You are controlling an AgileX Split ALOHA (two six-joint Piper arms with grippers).
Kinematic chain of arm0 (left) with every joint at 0, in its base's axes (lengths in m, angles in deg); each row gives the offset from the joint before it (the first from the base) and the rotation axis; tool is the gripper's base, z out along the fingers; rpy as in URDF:
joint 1: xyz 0 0 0.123 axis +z
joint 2: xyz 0 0 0 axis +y
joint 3: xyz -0.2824 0 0.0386 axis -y
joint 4: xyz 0.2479 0 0.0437 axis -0.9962 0 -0.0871
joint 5: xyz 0 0 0 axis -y
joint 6: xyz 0.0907 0 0.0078 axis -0.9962 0 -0.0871
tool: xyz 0 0 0 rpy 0 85 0
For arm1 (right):
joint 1: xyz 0 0 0.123 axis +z
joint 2: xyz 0 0 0 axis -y
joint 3: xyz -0.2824 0 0.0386 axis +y
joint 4: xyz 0.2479 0 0.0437 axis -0.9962 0 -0.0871
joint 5: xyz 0 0 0 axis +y
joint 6: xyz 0.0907 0 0.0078 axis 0.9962 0 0.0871
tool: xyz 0 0 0 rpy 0 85 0
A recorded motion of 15 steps. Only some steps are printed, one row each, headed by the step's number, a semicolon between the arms.
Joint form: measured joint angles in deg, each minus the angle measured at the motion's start. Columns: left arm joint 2, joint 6, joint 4, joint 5, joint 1, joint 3; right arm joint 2, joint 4, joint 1, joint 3, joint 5, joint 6.
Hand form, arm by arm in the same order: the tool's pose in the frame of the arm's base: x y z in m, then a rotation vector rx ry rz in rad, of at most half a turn. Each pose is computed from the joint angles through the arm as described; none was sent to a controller.
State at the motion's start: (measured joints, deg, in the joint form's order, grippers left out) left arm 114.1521 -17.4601 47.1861 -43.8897 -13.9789 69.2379; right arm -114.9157 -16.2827 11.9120 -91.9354 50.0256 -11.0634
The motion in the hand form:
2: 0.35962 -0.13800 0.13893 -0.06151 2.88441 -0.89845; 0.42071 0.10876 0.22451 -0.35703 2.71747 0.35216
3: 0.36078 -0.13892 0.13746 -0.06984 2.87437 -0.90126; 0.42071 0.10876 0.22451 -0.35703 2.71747 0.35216
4: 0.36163 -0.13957 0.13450 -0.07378 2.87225 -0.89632; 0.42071 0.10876 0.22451 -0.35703 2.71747 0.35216
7: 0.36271 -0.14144 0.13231 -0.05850 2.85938 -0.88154; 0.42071 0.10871 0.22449 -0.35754 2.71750 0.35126
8: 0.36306 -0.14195 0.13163 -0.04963 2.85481 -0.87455; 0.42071 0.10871 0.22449 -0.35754 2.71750 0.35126
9: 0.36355 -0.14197 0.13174 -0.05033 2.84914 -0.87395; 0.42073 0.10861 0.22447 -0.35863 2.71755 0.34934
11: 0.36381 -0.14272 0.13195 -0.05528 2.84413 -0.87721; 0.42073 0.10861 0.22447 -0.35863 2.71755 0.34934
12: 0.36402 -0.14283 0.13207 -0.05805 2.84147 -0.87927; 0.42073 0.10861 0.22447 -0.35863 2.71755 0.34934
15: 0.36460 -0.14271 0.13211 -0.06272 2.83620 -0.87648; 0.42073 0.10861 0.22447 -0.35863 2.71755 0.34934
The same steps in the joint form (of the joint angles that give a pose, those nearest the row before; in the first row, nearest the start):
2: 1.16 -1.55 2.06 0.95 0.00 -0.08; 0.00 0.00 0.00 0.00 0.00 -0.07
3: 1.44 -2.03 2.86 1.65 -0.10 -0.08; 0.00 0.00 0.00 0.00 0.00 -0.07
4: 1.90 -2.31 3.16 2.28 -0.22 -0.08; 0.00 0.00 0.00 0.00 0.00 -0.07
7: 2.22 -3.22 3.42 3.53 -0.59 -0.08; 0.00 0.04 0.00 0.00 0.00 -0.07
8: 2.31 -3.61 3.42 3.97 -0.71 -0.08; 0.00 0.04 0.00 0.00 0.00 -0.07
9: 2.31 -3.86 3.66 4.24 -0.71 -0.08; 0.00 0.13 0.00 0.00 0.00 -0.07
11: 2.31 -3.96 4.06 4.48 -0.81 -0.08; 0.00 0.13 0.00 0.00 0.00 -0.07
12: 2.31 -4.05 4.28 4.57 -0.81 -0.08; 0.00 0.13 0.00 0.00 0.00 -0.07
15: 2.31 -4.08 4.42 4.93 -0.81 -0.08; 0.00 0.13 0.00 0.00 0.00 -0.07

